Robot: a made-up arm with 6 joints.
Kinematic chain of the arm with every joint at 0, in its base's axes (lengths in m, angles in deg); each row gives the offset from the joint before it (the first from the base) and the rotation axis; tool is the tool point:
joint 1: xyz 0 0 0.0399 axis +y
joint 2: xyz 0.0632 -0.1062 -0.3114 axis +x
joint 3: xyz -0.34 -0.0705 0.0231 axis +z
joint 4: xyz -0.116 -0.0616 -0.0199 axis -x
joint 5: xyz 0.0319 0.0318 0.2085 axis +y
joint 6: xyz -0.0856 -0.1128 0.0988 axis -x
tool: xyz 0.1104 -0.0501 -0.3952
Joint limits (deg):
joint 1: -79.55..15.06
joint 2: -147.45..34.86
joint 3: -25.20..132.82
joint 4: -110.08..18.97
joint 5: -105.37..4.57
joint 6: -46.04..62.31
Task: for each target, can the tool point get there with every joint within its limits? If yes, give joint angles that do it. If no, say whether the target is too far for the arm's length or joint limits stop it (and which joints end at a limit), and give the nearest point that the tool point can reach.
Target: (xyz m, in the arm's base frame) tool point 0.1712 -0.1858 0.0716
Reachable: yes | joints -42.79 3.86 75.64 1.12 -84.06 35.62
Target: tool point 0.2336 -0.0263 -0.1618
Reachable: yes | joints -71.88 -119.12 37.65 -86.57 -45.26 -26.71
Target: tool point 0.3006 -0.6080 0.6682
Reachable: no: joint limits stop it (at a limit: joint 1, joint 5, joint 6) | nearest point 0.2728 -0.4137 0.2407 | short by 0.470 m
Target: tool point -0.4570 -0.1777 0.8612
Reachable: no: joint limits stop it (at a limit: joint 1, joint 5, joint 6) | nearest point -0.4041 -0.1500 0.4521 | short by 0.413 m
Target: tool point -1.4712 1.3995 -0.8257
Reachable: no: too far | nearest point -0.5543 0.4539 -0.2862 | short by 1.423 m
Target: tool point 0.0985 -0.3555 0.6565
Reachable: no: joint limits stop it (at a limit: joint 1, joint 5, joint 6) | nearest point -0.0603 -0.2700 0.3680 | short by 0.340 m
